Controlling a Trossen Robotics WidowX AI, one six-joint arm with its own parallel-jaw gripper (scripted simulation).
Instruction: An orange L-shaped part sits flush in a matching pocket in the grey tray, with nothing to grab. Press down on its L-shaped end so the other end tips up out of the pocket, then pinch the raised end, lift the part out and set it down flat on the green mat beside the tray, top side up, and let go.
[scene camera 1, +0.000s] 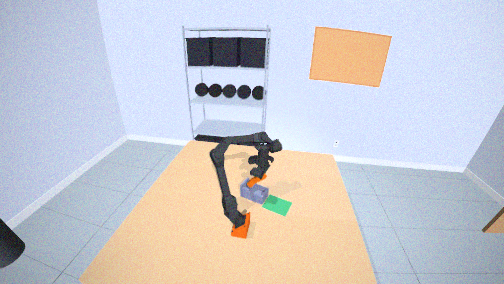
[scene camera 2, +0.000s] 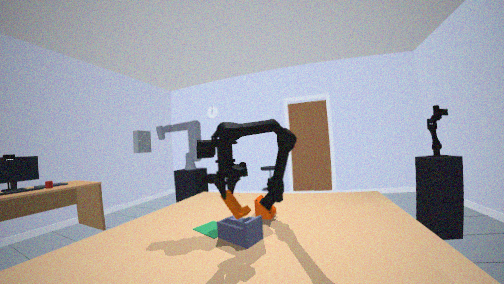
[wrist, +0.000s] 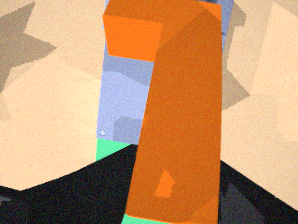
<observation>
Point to my gripper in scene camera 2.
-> At 227, 198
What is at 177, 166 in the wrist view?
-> An orange L-shaped part.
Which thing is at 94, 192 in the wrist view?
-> My gripper.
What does my gripper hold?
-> An orange L-shaped part.
</observation>
